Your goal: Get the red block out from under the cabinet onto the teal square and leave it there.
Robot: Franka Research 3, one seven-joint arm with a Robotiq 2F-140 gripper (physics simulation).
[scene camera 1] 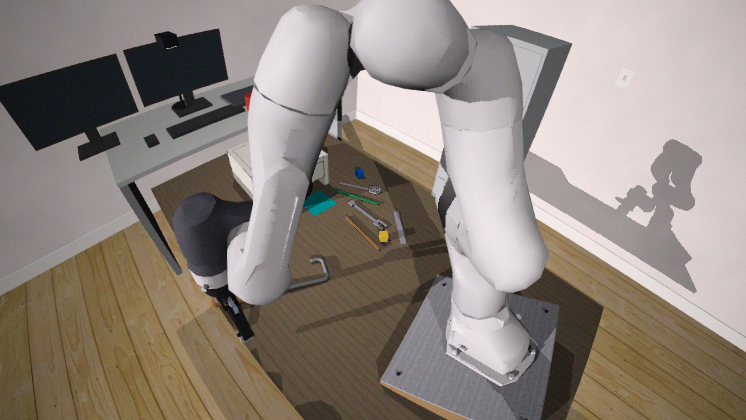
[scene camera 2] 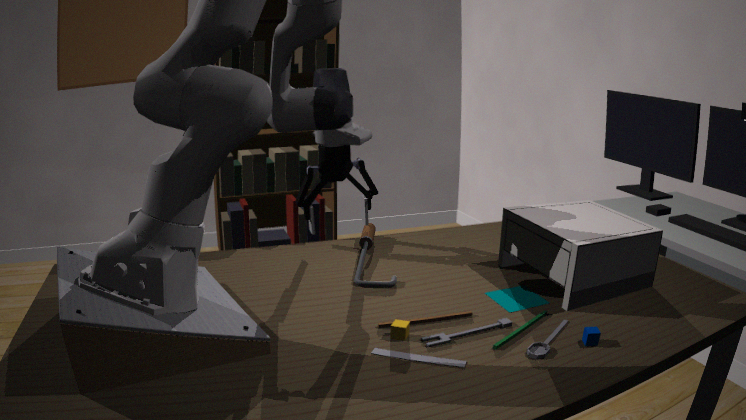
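Observation:
The white cabinet (scene camera 1: 241, 172) (scene camera 2: 616, 266) stands on the table, its underside dark in scene camera 2. The red block does not show in either view; the arm covers part of the cabinet in scene camera 1. The teal square (scene camera 1: 319, 202) (scene camera 2: 516, 298) lies flat beside the cabinet's open side, with no block visible on it. My gripper (scene camera 1: 237, 319) (scene camera 2: 339, 225) is open and empty, fingers pointing down, near the table's edge away from the cabinet. In scene camera 2 its right finger appears just above or behind the brown handle of a grey hooked rod (scene camera 1: 324, 271) (scene camera 2: 361, 263).
Near the square lie a brown stick (scene camera 1: 361, 232) (scene camera 2: 443, 318), a forked tool (scene camera 2: 464, 332), a green stick (scene camera 1: 360, 197) (scene camera 2: 519, 330), a ring-ended tool (scene camera 2: 538, 349) and a flat grey strip (scene camera 1: 399, 227) (scene camera 2: 417, 357). A yellow block (scene camera 1: 383, 236) (scene camera 2: 400, 329) and blue block (scene camera 1: 359, 172) (scene camera 2: 590, 336) stand nearby.

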